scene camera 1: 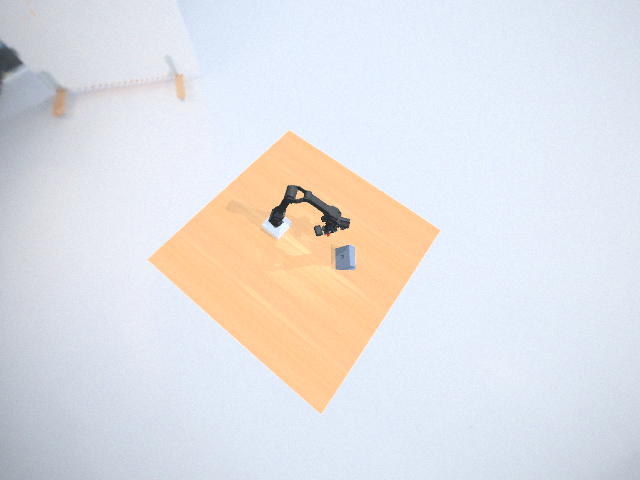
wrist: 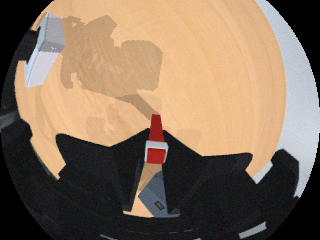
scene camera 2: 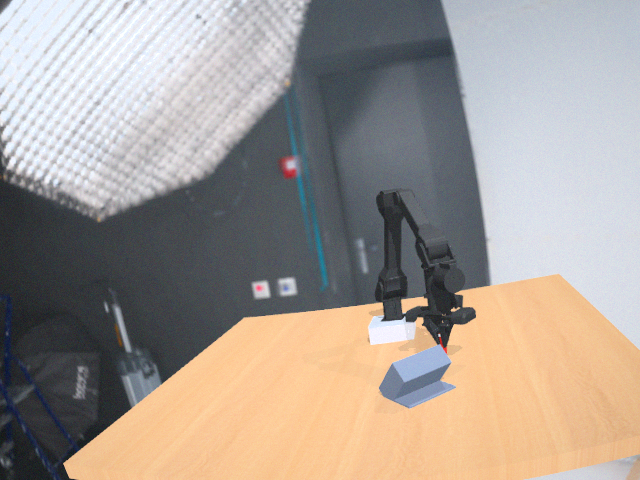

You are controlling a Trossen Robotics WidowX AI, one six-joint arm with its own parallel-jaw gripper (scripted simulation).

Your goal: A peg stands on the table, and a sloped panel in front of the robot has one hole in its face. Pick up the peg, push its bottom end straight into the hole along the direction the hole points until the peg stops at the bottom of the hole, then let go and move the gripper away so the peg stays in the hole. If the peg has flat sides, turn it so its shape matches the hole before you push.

my gripper: holds a red peg (wrist: 156, 150)
